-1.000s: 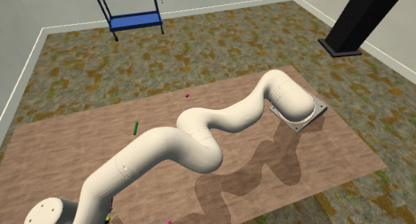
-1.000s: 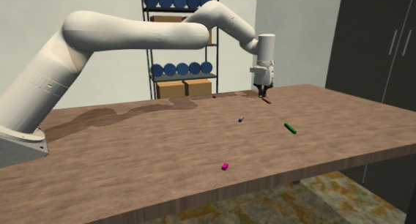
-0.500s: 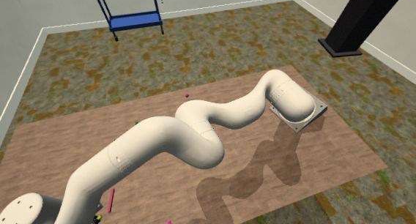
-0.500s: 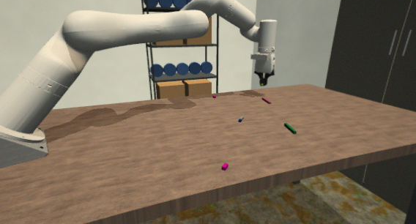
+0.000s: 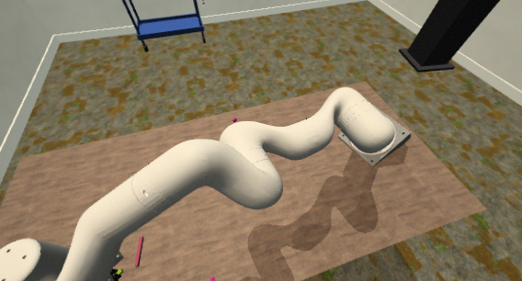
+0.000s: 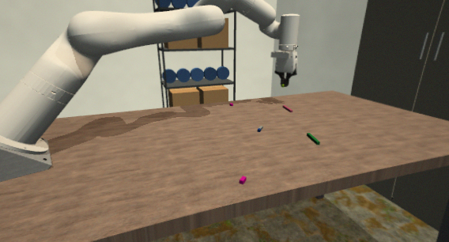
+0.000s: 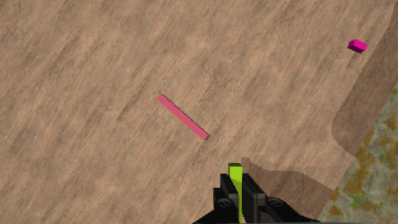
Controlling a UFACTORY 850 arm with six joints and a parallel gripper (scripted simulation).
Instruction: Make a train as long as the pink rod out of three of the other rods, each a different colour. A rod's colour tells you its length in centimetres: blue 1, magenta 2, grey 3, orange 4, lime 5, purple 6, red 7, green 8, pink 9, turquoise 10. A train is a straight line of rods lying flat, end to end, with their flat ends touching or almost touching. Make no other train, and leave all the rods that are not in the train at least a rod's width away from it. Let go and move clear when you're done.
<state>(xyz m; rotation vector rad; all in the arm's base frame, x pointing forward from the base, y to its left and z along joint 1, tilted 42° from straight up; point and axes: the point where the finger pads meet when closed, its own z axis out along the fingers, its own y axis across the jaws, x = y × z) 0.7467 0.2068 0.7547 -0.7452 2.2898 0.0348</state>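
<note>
Now: the grey rod 31 cm to the right of my hand, 22 cm behind it and 12 cm below it. Also, from my hand: blue rod (33 cm to the right, 23 cm behind, 12 cm below); then lime rod (2 cm below); then pink rod (12 cm below, 8 cm to the right, 1 cm behind).
</note>
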